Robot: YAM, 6 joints.
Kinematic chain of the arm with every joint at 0, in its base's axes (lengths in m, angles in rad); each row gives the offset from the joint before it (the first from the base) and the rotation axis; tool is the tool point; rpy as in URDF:
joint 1: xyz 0 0 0.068 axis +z
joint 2: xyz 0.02 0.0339 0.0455 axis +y
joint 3: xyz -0.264 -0.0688 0 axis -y
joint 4: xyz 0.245 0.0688 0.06 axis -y
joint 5: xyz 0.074 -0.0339 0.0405 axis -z
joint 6: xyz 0.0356 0 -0.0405 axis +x
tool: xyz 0 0 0 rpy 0 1.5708 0
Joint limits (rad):
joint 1: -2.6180..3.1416
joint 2: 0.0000..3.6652
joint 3: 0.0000..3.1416
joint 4: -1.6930..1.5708
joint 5: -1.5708..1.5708
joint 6: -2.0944..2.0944
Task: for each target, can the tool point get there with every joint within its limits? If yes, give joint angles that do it. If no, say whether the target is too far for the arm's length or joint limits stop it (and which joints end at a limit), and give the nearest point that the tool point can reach.
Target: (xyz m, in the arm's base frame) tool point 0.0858 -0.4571 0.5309
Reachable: yes | joints -1.3878 2.1259 2.4522 0.2285 -0.0338 -1.7496
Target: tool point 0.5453 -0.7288 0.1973
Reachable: no: too far | nearest point 0.3853 -0.5149 0.1722 | short by 0.268 m
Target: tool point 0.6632 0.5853 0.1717
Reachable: no: too far | nearest point 0.4832 0.4264 0.1555 | short by 0.241 m
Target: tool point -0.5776 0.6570 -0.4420
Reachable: no: too far | nearest point -0.3621 0.4118 -0.2212 | short by 0.394 m
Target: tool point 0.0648 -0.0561 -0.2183
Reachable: yes | joints -0.9681 3.2964 0.8122 0.5054 -0.6524 0.3883
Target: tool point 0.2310 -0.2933 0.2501
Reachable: yes | joints -0.9503 1.9853 1.7447 -1.3833 -0.5115 1.5932
